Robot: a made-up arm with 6 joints. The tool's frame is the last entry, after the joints. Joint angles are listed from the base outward.
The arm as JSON. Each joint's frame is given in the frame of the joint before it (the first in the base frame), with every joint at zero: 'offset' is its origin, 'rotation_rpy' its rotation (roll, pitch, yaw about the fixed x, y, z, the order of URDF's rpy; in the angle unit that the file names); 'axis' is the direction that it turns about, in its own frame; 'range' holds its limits. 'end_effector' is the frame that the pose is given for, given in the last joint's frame.
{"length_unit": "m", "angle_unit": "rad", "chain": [
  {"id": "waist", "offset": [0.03, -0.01, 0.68], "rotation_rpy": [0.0, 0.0, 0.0], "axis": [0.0, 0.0, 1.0], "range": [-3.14, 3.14]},
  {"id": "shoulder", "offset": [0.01, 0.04, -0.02], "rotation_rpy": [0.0, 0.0, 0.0], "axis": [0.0, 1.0, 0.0], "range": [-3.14, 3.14]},
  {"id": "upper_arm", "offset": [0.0, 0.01, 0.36], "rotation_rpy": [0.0, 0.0, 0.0], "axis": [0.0, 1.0, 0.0], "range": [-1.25, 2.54]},
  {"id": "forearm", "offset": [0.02, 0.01, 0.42], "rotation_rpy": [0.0, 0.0, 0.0], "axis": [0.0, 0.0, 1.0], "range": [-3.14, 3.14]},
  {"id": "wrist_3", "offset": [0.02, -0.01, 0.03], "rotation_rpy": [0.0, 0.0, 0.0], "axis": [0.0, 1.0, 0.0], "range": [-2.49, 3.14]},
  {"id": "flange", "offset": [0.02, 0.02, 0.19], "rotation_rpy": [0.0, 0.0, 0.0], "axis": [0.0, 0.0, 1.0], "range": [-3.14, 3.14]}
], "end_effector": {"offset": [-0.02, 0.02, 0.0], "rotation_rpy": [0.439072, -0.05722, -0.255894]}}
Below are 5 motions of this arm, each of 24 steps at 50 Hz.
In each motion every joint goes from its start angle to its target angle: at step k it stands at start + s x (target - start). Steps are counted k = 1, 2, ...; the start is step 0. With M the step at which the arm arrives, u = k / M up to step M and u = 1 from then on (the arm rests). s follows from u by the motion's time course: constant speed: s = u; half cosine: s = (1 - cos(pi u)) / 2; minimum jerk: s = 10 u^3 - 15 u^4 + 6 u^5.
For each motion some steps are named. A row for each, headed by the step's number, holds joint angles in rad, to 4 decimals.
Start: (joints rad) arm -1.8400 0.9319 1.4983 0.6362 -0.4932 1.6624
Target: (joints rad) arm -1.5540 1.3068 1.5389 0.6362 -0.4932 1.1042
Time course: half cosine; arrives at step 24
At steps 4, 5, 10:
4: -1.8208 0.9570 1.5010 0.6362 -0.4932 1.6250
5: -1.8104 0.9706 1.5025 0.6362 -0.4932 1.6047
10: -1.7340 1.0708 1.5133 0.6362 -0.4932 1.4555

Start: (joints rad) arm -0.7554 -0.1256 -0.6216 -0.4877 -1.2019 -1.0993
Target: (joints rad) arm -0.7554 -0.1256 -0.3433 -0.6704 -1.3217 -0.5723
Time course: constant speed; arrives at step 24
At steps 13, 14, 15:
13: -0.7554 -0.1256 -0.4709 -0.5867 -1.2668 -0.8138
14: -0.7554 -0.1256 -0.4593 -0.5943 -1.2718 -0.7919
15: -0.7554 -0.1256 -0.4477 -0.6019 -1.2768 -0.7699

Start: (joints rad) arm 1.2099 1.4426 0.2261 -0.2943 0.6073 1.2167
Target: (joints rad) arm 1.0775 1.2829 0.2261 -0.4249 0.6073 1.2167
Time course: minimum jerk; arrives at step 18
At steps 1, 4, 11, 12, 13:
1: 1.2097 1.4423 0.2261 -0.2945 0.6073 1.2167
4: 1.1998 1.4304 0.2261 -0.3043 0.6073 1.2167
11: 1.1170 1.3306 0.2261 -0.3859 0.6073 1.2167
12: 1.1053 1.3164 0.2261 -0.3975 0.6073 1.2167
13: 1.0954 1.3045 0.2261 -0.4073 0.6073 1.2167

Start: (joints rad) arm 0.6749 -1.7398 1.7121 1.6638 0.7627 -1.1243
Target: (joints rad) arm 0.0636 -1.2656 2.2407 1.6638 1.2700 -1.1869
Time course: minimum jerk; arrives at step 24
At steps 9, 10, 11, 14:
9: 0.5067 -1.6093 1.8576 1.6638 0.9023 -1.1415
10: 0.4630 -1.5754 1.8953 1.6638 0.9385 -1.1460
11: 0.4168 -1.5396 1.9353 1.6638 0.9769 -1.1507
14: 0.2755 -1.4300 2.0575 1.6638 1.0942 -1.1652

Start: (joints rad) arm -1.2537 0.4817 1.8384 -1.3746 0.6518 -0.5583
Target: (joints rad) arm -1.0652 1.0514 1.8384 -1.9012 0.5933 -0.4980
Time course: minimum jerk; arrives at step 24
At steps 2, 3, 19, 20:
2: -1.2527 0.4846 1.8384 -1.3773 0.6515 -0.5580
3: -1.2507 0.4908 1.8384 -1.3831 0.6509 -0.5573
19: -1.0774 1.0146 1.8384 -1.8672 0.5971 -0.5019
20: -1.0719 1.0312 1.8384 -1.8825 0.5954 -0.5001

